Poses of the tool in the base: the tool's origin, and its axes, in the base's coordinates. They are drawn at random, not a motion.
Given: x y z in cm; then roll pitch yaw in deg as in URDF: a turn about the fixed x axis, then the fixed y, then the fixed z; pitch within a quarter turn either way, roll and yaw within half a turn.
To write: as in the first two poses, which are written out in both.
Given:
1: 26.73 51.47 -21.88 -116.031 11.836 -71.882
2: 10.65 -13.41 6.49 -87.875 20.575 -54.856
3: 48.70 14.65 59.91 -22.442 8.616 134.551
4: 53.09 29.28 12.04 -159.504 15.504 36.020
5: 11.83 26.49 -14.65 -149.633 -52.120 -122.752
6: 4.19 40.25 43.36 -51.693 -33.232 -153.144
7: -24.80 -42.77 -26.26 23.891 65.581 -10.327
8: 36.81 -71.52 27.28 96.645 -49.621 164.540
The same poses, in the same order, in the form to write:
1: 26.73 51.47 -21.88 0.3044 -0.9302 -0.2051 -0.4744 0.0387 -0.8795
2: 10.65 -13.41 6.49 0.5389 -0.7655 -0.3514 -0.1718 0.3085 -0.9356
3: 48.70 14.65 59.91 -0.6936 0.7046 -0.1498 -0.6185 -0.6892 -0.3774
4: 53.09 29.28 12.04 0.7794 0.5667 -0.2673 0.4751 -0.8127 -0.3374
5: 11.83 26.49 -14.65 -0.3322 -0.5164 0.7893 -0.9415 0.1312 -0.3104
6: 4.19 40.25 43.36 -0.7462 -0.3779 0.5480 -0.1036 -0.7473 -0.6564
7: -24.80 -42.77 -26.26 0.4067 -0.0741 -0.9105 0.5267 0.8334 0.1674
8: 36.81 -71.52 27.28 -0.6244 0.1727 0.7618 0.7601 -0.0902 0.6435
